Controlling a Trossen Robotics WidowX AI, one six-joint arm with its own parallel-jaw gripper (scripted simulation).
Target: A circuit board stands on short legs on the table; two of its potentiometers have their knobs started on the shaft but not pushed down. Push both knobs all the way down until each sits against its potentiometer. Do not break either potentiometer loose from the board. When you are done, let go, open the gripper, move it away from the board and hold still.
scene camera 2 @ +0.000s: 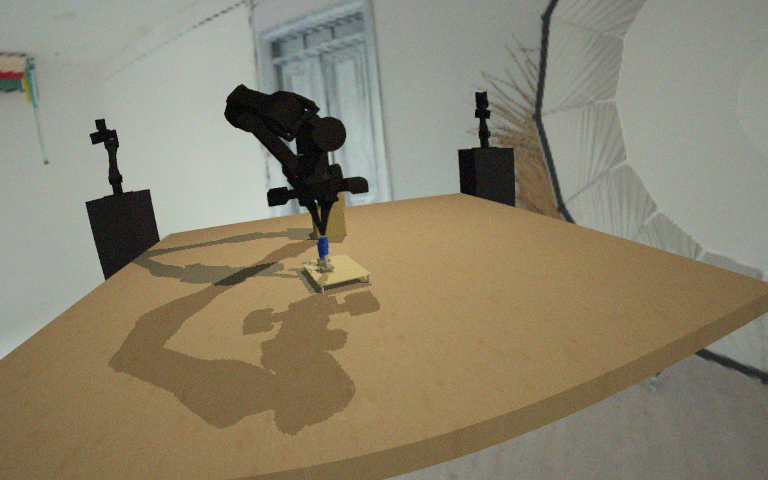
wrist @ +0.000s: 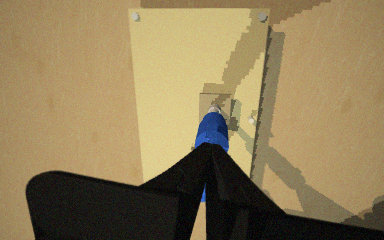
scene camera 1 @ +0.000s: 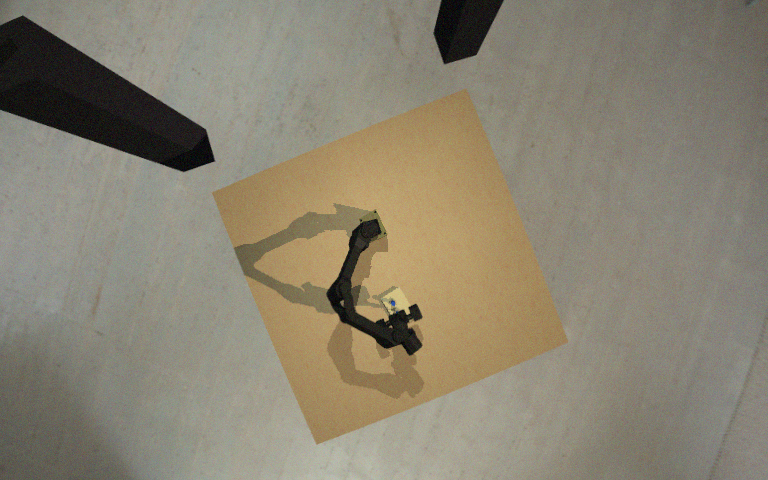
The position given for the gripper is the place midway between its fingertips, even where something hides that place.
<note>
The gripper (scene camera 2: 322,235) is shut, with nothing in its grasp. Also in view: a blue knob (wrist: 212,129).
The gripper also shows in the wrist view (wrist: 209,151).
</note>
